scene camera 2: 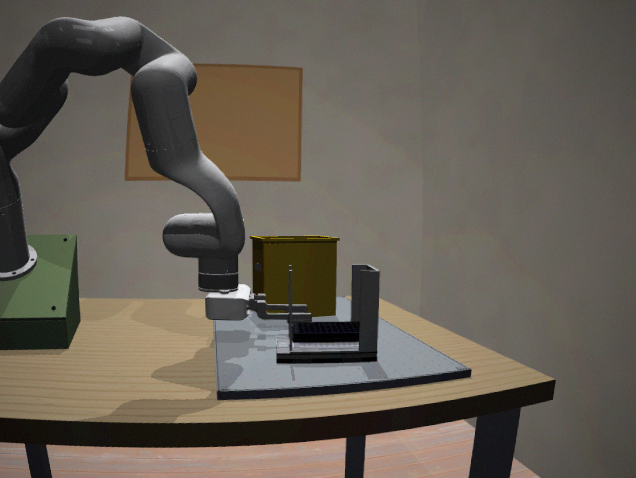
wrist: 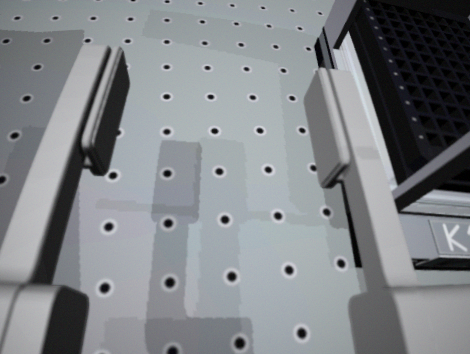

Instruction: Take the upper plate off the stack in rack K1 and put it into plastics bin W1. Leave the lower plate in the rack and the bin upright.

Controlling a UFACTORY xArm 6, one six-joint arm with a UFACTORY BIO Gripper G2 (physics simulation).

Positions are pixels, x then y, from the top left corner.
my gripper: scene camera 2; wrist
black plate: scene camera 2; wrist
yellow plastics bin W1: scene camera 2 313, 259; not seen in the wrist view (out of frame)
same spot on black plate: [wrist: 408, 61] = [scene camera 2: 328, 324]
same spot on my gripper: [wrist: 81, 134] = [scene camera 2: 287, 305]
